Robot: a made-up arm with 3 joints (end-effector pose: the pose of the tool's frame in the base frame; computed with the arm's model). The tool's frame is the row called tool.
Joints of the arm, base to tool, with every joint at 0 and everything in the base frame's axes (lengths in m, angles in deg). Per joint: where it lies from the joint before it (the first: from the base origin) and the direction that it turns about. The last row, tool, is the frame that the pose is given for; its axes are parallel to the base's.
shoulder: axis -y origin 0 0 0.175
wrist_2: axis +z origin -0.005 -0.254 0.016
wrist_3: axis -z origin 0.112 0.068 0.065
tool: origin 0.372 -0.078 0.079
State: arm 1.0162 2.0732 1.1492
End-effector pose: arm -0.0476 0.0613 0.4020 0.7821 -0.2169 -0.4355 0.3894
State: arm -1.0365 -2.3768 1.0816
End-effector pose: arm -0.0497 -0.1906 0.5731 0.1370 0.4892 0.0781 0.8578
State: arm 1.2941 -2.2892 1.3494
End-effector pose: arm -0.2406 -0.1371 -0.0865 0.1962 -0.5843 -0.1483 0.7734
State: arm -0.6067 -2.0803 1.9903
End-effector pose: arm -0.0406 -0.0403 0.3979 0.4275 0.2671 0.1338 0.8532
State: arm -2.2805 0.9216 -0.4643
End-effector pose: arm 0.0213 0.2276 -0.0458 0.3211 0.5805 0.6992 0.2666
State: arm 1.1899 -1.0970 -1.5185
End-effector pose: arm 0.0292 -0.2416 0.6782 0.8099 -0.1172 -0.5481 0.1732
